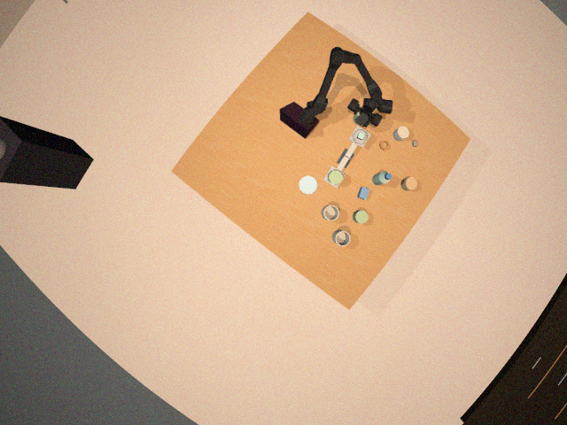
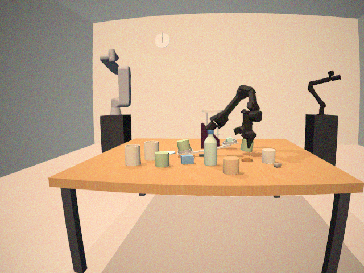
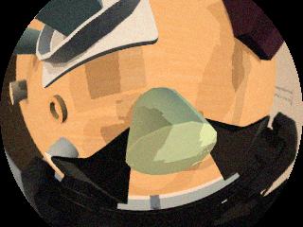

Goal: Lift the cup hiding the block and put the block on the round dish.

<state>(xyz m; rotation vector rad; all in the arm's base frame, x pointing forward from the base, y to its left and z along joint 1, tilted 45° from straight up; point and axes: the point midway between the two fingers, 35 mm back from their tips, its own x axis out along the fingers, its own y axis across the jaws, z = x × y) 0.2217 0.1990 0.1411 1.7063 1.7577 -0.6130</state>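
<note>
Now: gripper tip 11 cm to the left of the pale green block, 6 cm short of it and 5 cm below it. Round my gripper tip: bottle (29 cm ahead, 21 cm to the right, 8 cm above); grey piece (34 cm ahead, 11 cm to the left, 3 cm below); blue block (33 cm to the right, 26 cm ahead, 2 cm below).
</note>
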